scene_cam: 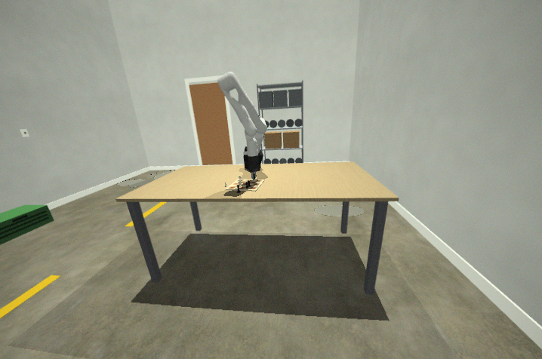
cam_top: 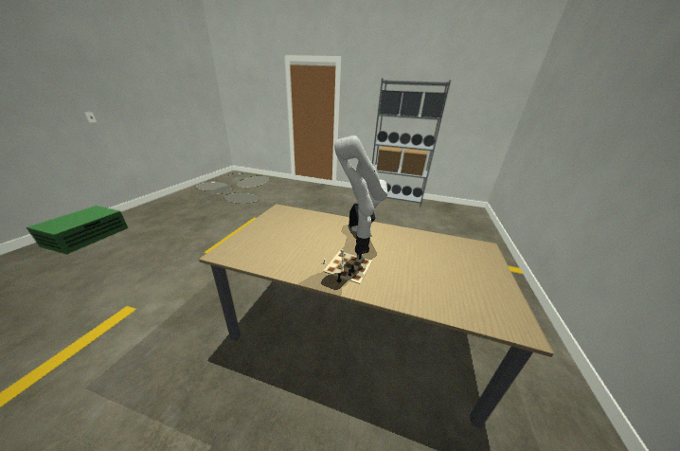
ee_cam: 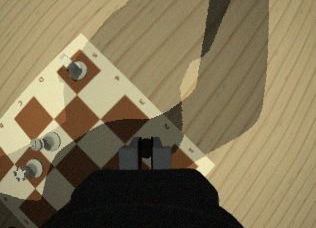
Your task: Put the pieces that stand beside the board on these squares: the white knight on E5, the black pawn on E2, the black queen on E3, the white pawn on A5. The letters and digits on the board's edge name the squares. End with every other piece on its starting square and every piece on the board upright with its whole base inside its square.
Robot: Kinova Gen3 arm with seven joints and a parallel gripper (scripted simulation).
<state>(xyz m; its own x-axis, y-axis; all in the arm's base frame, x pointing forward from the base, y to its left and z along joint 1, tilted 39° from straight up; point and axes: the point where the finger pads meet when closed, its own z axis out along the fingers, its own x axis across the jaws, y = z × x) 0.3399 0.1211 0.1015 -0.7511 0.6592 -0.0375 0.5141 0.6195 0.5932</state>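
The chessboard is 8 cm ahead of my hand, 2 cm to the right of it and 4 cm below it. Round my hand: black pawn (1 cm below); then black queen (21 cm ahead, 2 cm below); then white pawn (14 cm ahead, 15 cm to the right, 3 cm below).
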